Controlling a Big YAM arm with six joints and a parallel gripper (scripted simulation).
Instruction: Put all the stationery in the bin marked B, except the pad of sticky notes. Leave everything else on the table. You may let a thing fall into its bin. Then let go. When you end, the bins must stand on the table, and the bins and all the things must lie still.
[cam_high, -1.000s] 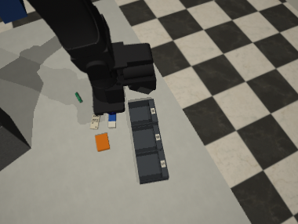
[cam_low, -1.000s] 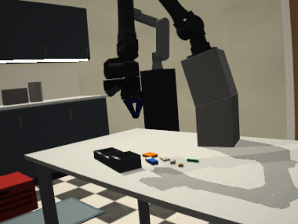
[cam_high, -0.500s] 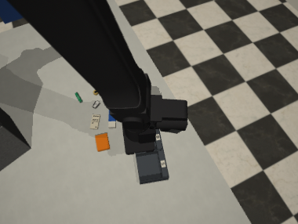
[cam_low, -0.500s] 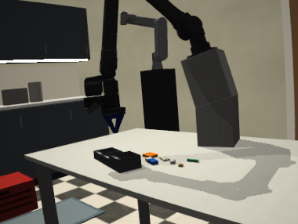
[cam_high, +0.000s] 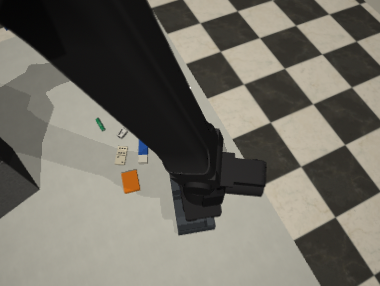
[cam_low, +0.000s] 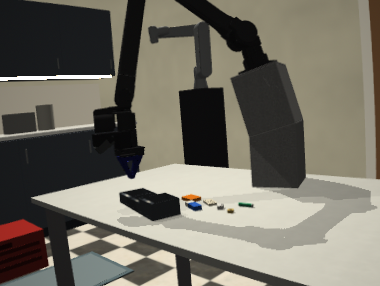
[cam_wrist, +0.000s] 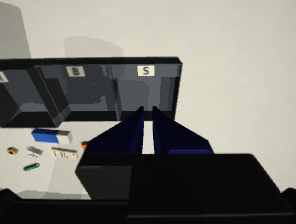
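Now: the dark bin 90 mm to the left of my hand, 60 mm below it and 20 mm ahead of it. Also, from my hand: eraser 200 mm to the left, 80 mm below, 60 mm behind; domino 220 mm to the left, 110 mm behind, 80 mm below; orange sticky-note pad 140 mm to the left, 110 mm behind, 80 mm below.
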